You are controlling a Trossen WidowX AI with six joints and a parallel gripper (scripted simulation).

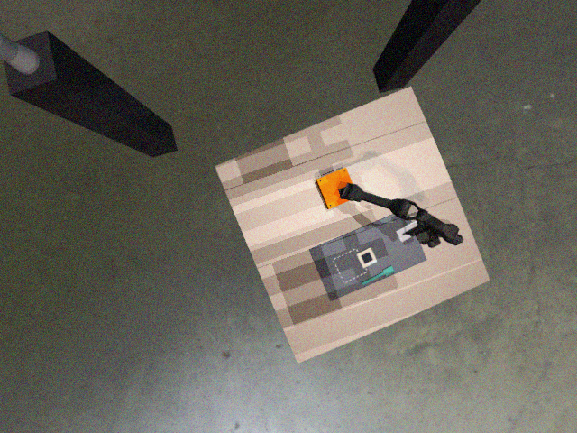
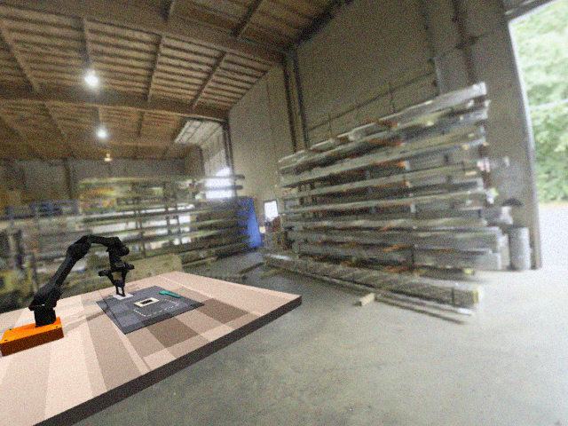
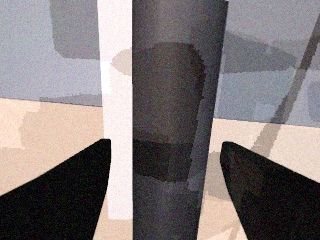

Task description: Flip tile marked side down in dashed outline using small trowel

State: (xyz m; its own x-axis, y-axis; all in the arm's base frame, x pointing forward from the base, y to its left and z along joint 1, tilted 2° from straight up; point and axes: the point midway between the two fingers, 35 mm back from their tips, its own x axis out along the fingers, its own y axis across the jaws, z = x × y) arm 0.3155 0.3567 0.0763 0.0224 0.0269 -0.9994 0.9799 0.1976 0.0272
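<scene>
Now: the white tile 320 mm to the right of my gripper tip, 90 mm ahead of it and 60 mm below it. From my gripper tip the other things lie so: teal trowel (260 mm to the right, 210 mm ahead, 60 mm below).
</scene>
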